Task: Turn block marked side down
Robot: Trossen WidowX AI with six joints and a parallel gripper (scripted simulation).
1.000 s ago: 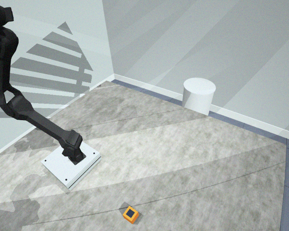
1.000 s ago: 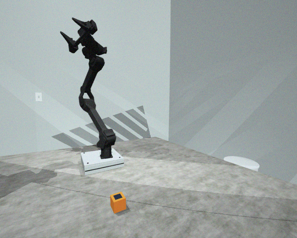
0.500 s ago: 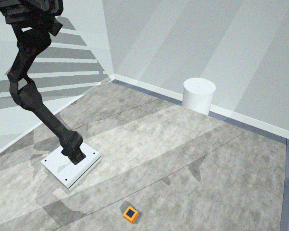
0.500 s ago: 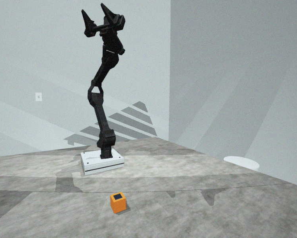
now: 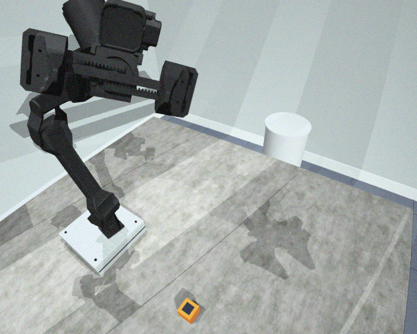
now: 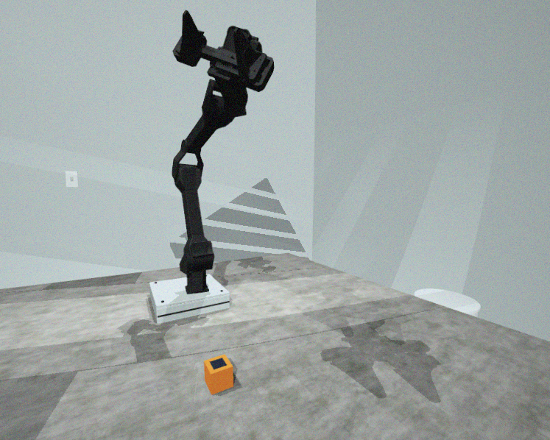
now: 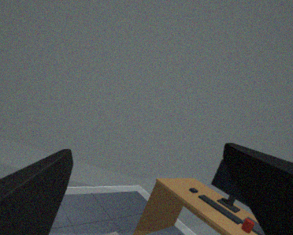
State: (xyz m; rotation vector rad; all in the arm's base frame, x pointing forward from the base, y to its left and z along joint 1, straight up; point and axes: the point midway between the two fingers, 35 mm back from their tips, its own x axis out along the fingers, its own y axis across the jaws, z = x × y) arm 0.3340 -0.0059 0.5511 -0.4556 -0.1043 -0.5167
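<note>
My gripper tip is now 10 mm past the orange block, 10 mm to the right of it and 580 mm above it.
</note>
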